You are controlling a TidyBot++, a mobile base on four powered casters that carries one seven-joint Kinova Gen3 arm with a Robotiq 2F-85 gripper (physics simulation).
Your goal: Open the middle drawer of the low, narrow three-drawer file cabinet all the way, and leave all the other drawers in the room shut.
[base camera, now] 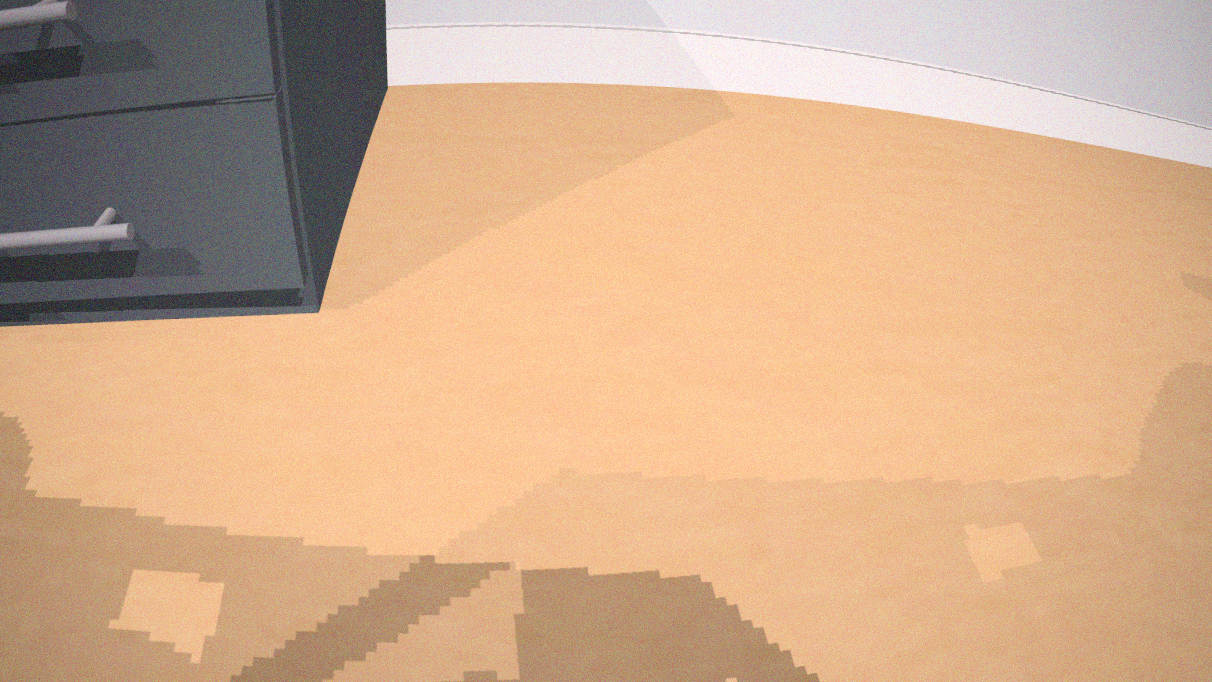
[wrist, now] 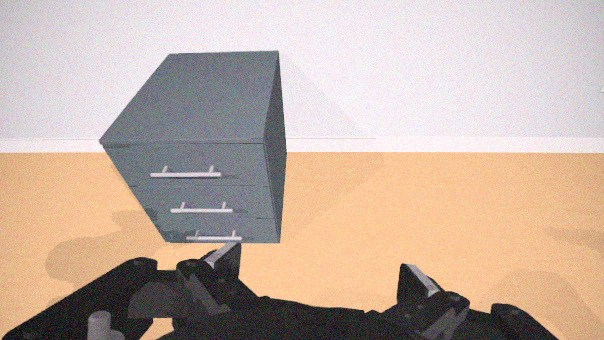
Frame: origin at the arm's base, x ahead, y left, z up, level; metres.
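Where they show: gripper, fingertip midpoint: (wrist: 318, 271).
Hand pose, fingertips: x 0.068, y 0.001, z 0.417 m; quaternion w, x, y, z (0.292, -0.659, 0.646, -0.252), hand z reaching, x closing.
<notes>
Things, the pixels of their top centre, and the offset from my fingertips. "pt": a spot on its surface instead. Level surfaces: height alone.
- middle drawer's bar handle, surface spot: (base camera: 33, 15) pt dx +0.401, dy +0.323, dz -0.541 m
- top handle, surface spot: (wrist: 185, 174) pt dx +0.392, dy +0.393, dz -0.383 m
- bottom handle, surface spot: (base camera: 67, 235) pt dx +0.398, dy +0.350, dz -0.693 m
- wooden floor, its level: dz -0.813 m
The low grey-blue file cabinet (base camera: 169, 169) (wrist: 200, 100) stands left of centre in the wrist view and at the upper left edge of the base camera view, where its lower right part shows. Its three drawers are shut. The middle drawer's bar handle (wrist: 201, 210) (base camera: 33, 15) sits between the top handle (wrist: 185, 174) and the bottom handle (wrist: 214, 238) (base camera: 67, 235). My gripper (wrist: 318, 271) is open, with nothing between its fingers. In the wrist view its left fingertip appears just below the bottom handle, and the fingers are apart from the cabinet.
A white wall (wrist: 425, 65) (base camera: 974, 33) with a white baseboard (wrist: 450, 145) (base camera: 593, 59) runs behind the cabinet. The wooden floor (wrist: 340, 215) (base camera: 678, 296) extends in front and to the right of it. Shadows fall across the floor in the lower part of the base camera view.
</notes>
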